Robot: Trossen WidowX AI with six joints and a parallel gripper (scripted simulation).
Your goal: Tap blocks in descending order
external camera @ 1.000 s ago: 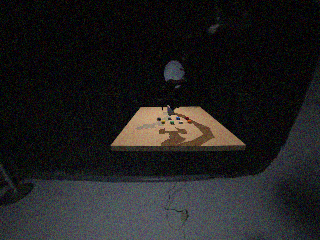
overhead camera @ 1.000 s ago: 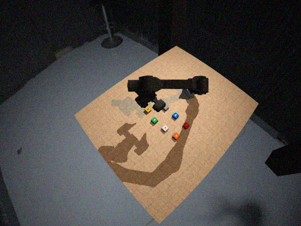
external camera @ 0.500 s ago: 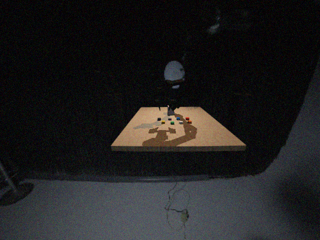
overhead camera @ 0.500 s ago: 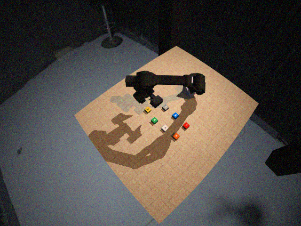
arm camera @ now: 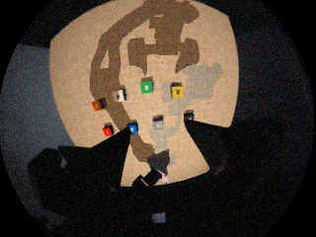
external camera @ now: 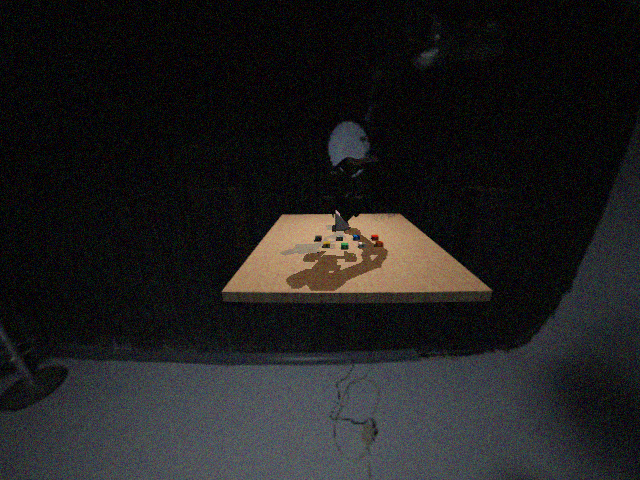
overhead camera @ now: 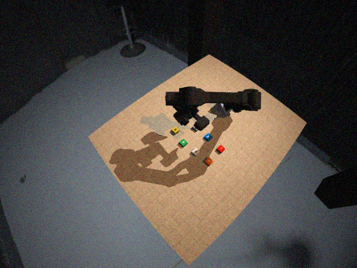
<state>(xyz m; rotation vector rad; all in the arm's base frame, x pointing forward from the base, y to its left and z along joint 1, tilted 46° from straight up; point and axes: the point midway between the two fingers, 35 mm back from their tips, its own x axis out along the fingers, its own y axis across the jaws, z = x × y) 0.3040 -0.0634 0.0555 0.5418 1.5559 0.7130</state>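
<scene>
Now: the blue block 7 cm behind my gripper tip, 8 cm to the left of it and 12 cm below it. From my gripper tip the other things lie so: white block: 4 cm ahead, 10 cm to the left, 12 cm below; then yellow block: 4 cm ahead, 7 cm to the right, 12 cm below; then green block: 6 cm ahead, 2 cm to the left, 12 cm below.
</scene>
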